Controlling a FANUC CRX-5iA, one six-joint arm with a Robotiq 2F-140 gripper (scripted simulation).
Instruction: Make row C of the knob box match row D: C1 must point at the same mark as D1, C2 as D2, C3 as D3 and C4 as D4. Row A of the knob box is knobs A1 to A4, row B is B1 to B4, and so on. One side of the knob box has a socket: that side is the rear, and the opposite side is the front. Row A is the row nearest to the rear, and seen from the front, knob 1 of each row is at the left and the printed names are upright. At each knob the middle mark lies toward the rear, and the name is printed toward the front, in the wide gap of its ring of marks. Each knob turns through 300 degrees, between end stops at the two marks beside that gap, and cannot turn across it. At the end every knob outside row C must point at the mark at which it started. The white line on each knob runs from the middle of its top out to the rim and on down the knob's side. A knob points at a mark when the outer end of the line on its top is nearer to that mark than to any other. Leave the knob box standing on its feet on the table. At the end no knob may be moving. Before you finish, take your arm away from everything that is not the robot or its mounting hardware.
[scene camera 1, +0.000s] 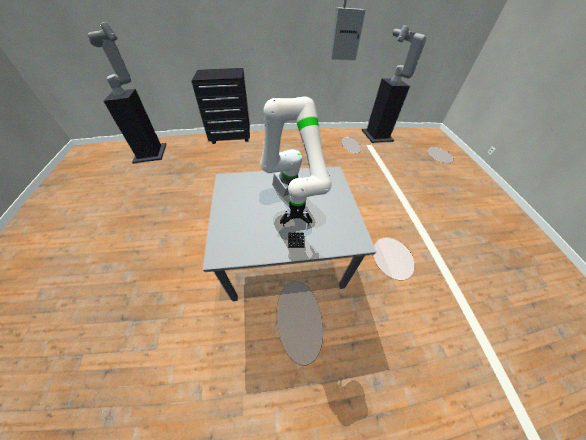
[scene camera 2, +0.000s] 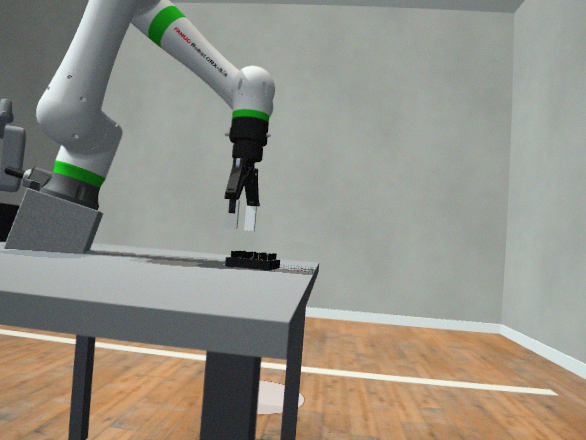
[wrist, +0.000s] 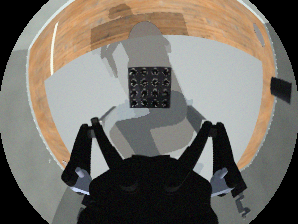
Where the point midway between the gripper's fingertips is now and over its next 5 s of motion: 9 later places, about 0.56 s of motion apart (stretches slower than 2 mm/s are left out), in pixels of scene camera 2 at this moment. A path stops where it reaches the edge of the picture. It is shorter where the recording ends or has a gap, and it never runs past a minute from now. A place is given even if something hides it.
My gripper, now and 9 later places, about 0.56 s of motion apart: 241, 229; 236, 229; 225, 228; 220, 227; 246, 224; 256, 231; 256, 233; 255, 239; 255, 247; 255, 250
